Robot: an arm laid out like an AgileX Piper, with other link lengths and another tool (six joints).
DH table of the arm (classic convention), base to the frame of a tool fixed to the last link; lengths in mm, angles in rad. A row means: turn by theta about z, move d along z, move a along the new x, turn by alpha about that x. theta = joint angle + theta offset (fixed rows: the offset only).
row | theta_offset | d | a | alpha
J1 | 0 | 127.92 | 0 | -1.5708
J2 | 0.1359 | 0 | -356.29 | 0
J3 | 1.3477 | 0 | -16.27 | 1.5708
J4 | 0 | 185.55 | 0 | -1.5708
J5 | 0 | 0 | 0 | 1.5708
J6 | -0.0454 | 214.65 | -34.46 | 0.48
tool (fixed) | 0 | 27.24 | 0 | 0
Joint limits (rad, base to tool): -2.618..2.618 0..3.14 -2.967..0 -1.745..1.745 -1.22..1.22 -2.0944..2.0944
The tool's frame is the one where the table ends.
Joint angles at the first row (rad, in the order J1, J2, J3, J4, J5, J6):
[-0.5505, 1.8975, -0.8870, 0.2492, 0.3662, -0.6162]
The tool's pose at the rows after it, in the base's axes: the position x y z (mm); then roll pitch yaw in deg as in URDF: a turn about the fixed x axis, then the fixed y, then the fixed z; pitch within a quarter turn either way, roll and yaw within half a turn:
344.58, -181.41, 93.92, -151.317, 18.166, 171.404
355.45, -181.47, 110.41, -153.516, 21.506, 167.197
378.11, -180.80, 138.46, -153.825, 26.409, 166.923
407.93, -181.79, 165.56, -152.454, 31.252, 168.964
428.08, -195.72, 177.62, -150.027, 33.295, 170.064
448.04, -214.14, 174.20, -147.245, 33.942, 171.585
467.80, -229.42, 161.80, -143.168, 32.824, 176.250
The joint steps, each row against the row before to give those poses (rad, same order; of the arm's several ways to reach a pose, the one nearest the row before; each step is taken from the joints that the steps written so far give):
[0.0000, -0.0043, 0.0000, 0.0424, -0.0015, 0.0066]
[0.0026, -0.0250, -0.0254, 0.0832, 0.0092, 0.0000]
[0.0218, -0.0279, -0.0665, 0.0389, 0.0156, 0.0000]
[0.0322, -0.0006, -0.0965, -0.0070, 0.0082, 0.0173]
[0.0066, 0.0298, -0.0940, -0.0774, 0.0103, 0.0705]
[-0.0020, 0.0627, -0.0853, -0.0693, -0.0065, 0.0433]
[0.0000, 0.0769, -0.0899, -0.0779, 0.0089, 0.0028]

